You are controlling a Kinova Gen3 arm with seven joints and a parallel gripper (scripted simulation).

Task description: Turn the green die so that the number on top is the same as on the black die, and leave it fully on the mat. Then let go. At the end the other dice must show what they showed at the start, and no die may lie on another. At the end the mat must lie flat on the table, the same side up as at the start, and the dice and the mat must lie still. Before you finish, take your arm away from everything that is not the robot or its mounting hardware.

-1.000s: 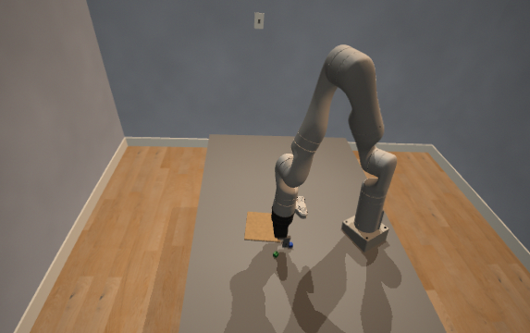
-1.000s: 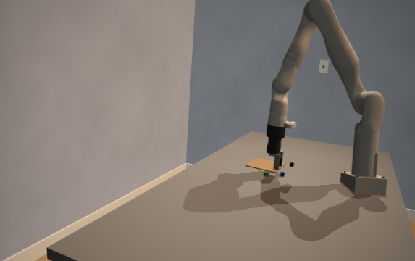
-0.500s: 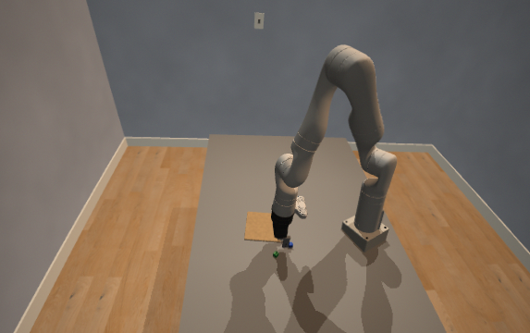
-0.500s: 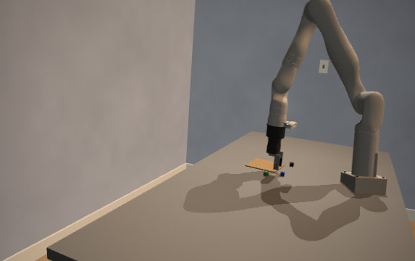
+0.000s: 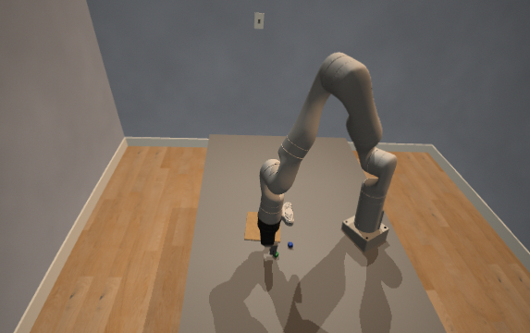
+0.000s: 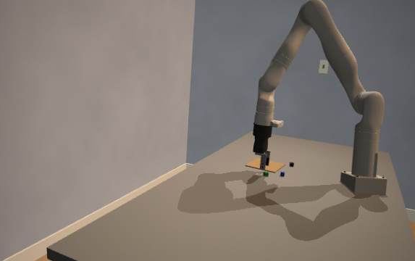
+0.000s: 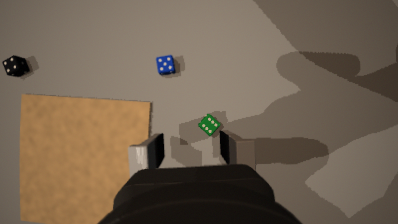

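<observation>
My gripper is now 10 mm past the green die, 20 mm to the right of it and 40 mm above it. Also, from my hand: blue die (80 mm behind, 20 mm to the right, 40 mm below); black die (90 mm behind, 180 mm to the right, 40 mm below); tan mat (20 mm ahead, 120 mm to the right, 50 mm below).
</observation>
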